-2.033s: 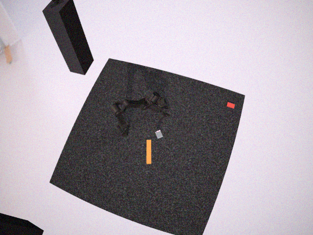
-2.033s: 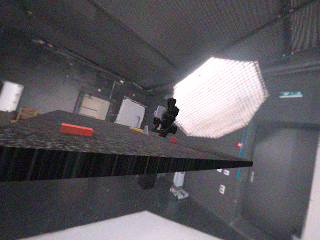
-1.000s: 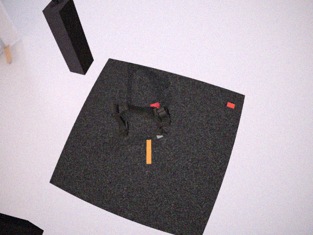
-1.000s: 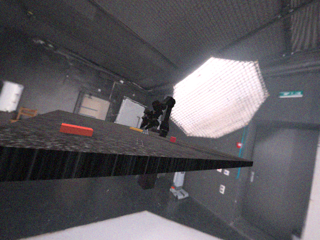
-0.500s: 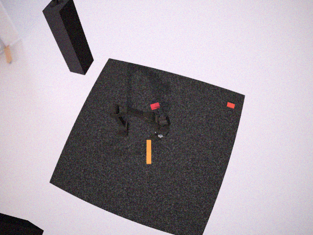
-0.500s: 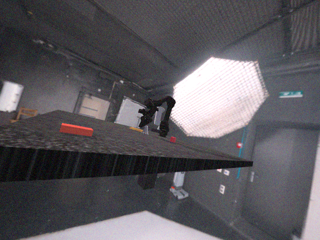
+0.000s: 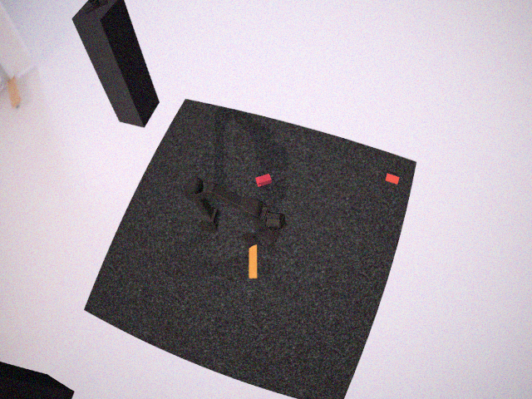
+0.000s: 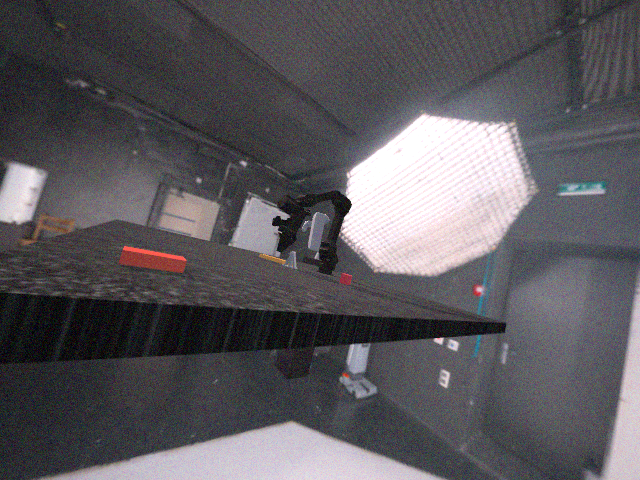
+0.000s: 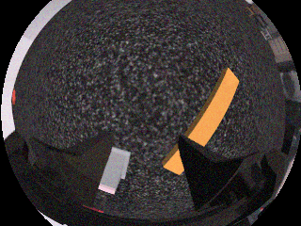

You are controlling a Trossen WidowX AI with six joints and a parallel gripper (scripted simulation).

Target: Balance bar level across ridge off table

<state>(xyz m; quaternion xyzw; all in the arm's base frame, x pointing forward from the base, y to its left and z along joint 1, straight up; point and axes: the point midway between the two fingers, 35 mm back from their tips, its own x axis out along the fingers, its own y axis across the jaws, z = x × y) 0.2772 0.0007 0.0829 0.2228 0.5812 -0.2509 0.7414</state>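
Right now my gripper tip is 40 mm past the orange bar, 80 mm to the left of it and 40 mm above it. The rest, counted from my gripper tip: red block: 460 mm ahead, 500 mm to the left, 40 mm below.
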